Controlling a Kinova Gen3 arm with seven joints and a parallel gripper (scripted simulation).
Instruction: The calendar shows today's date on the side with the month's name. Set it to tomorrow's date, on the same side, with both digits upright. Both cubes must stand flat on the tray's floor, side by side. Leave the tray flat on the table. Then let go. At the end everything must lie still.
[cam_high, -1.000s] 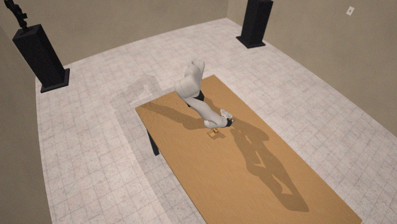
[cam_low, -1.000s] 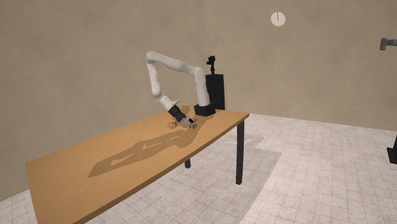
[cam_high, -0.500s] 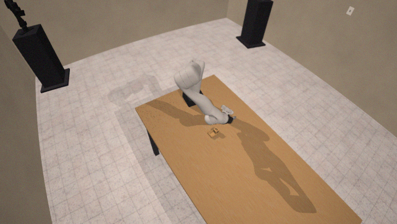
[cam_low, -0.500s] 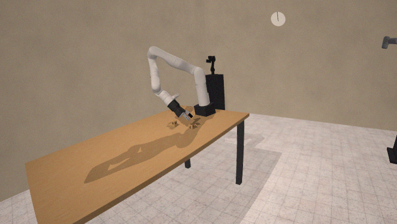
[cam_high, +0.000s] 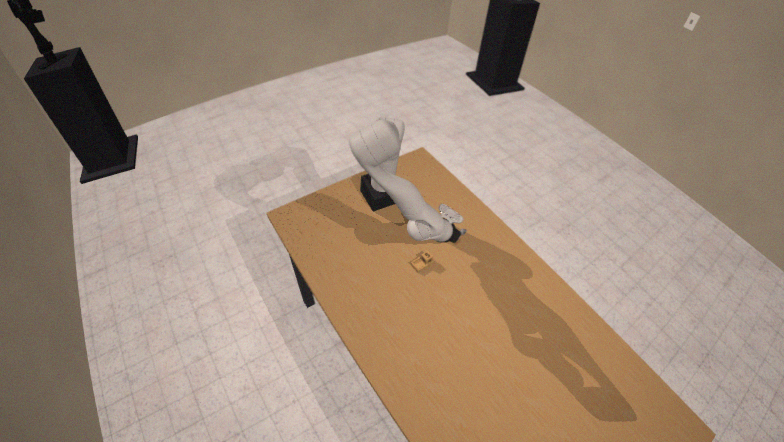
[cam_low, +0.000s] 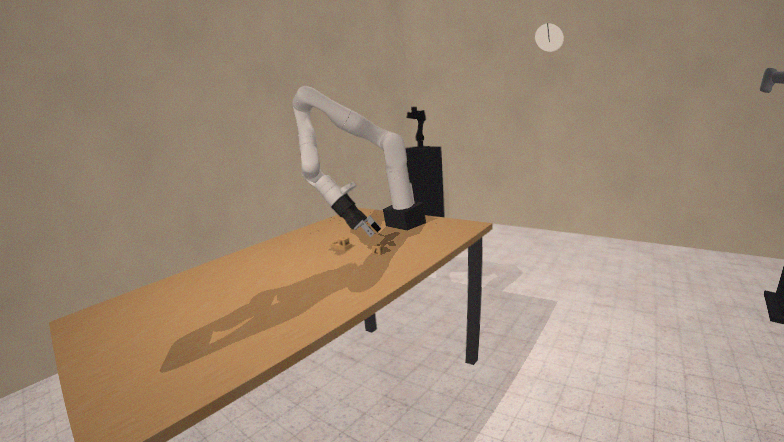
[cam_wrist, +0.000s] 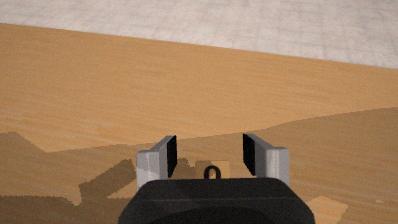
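The wooden date cube is 10 mm to the left of my hand and 80 mm below it. Round my hand: wooden tray 40 mm ahead, 150 mm to the right, 80 mm below.
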